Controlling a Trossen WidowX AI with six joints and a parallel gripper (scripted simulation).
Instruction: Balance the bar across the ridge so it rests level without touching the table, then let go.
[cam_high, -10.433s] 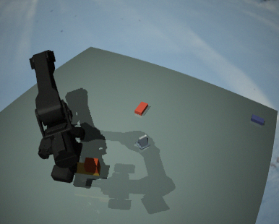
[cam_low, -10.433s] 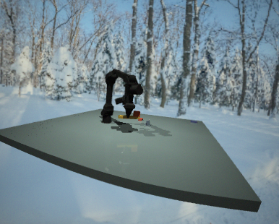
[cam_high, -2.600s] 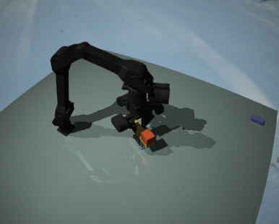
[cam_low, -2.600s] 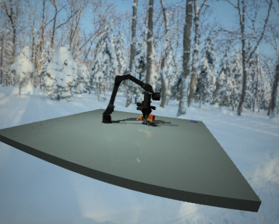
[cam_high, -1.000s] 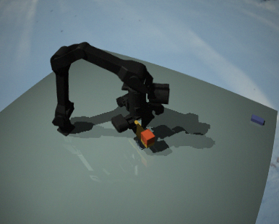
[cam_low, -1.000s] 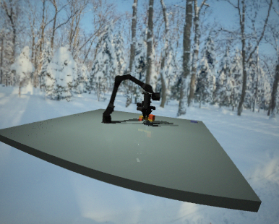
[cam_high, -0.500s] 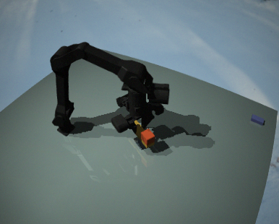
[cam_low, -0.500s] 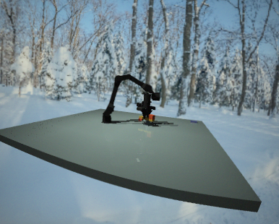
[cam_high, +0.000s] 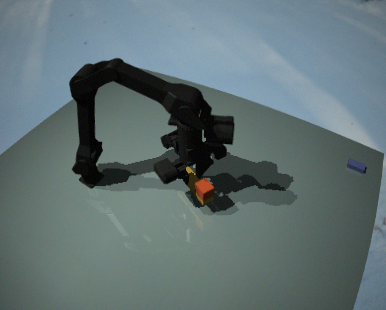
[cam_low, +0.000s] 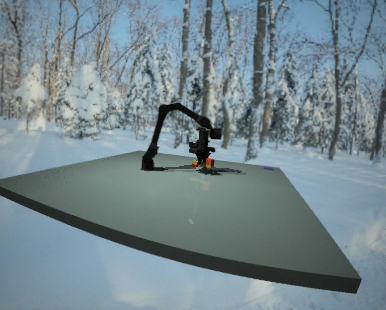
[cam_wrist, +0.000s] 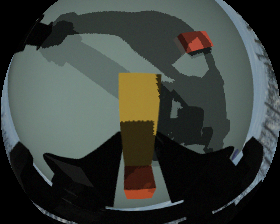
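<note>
My gripper tip is 30 mm short of the bar, 20 mm to the left of it and 10 mm below it. Also, from my gripper tip: flat red block: 150 mm to the left, 80 mm behind, 40 mm below; then blue block: 440 mm ahead, 370 mm to the left, 40 mm below.
</note>
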